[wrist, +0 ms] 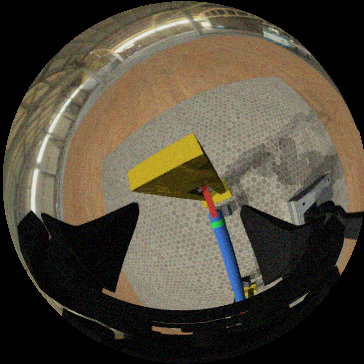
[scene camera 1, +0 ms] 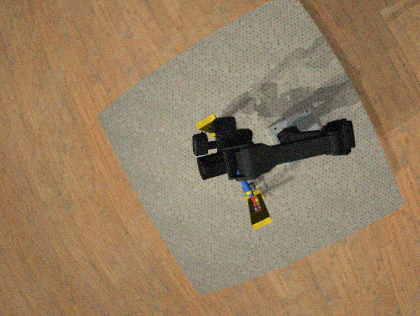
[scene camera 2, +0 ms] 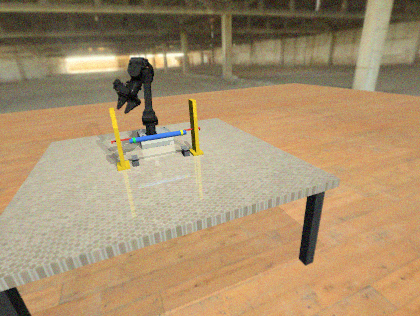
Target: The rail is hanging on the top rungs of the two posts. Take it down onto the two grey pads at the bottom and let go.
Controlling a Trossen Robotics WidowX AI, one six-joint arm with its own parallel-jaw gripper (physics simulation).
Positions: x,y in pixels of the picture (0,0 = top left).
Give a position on a yellow post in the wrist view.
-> At 178,170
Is the gripper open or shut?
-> Open.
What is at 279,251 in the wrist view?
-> The gripper.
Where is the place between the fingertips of the gripper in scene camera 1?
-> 214,131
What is the gripper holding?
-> Nothing.
